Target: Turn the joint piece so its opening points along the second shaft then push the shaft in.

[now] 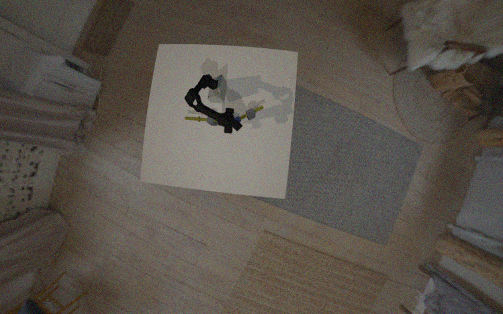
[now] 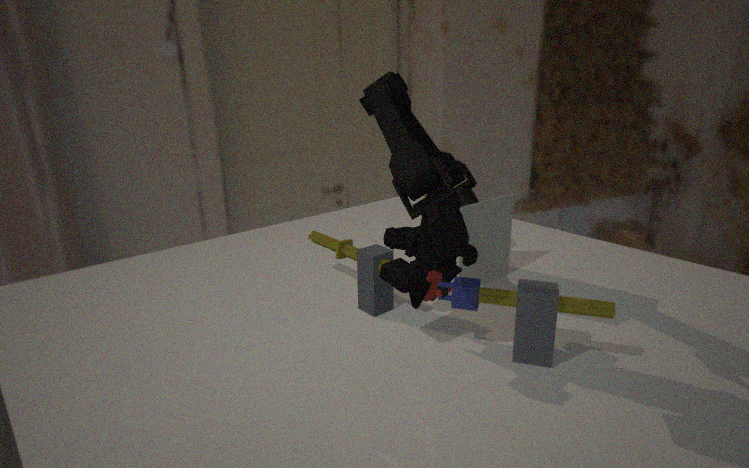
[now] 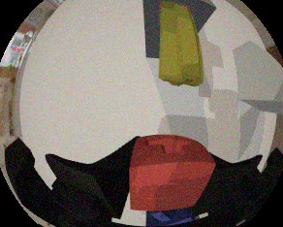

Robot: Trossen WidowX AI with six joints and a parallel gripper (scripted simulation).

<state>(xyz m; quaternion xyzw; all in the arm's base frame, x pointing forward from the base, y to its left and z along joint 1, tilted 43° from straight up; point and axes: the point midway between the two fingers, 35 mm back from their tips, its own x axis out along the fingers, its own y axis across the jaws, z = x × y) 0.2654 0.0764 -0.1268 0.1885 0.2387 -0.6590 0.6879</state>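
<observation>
Right now the red joint piece is 4 cm above my gripper tip and 1 cm to the left of it.
</observation>
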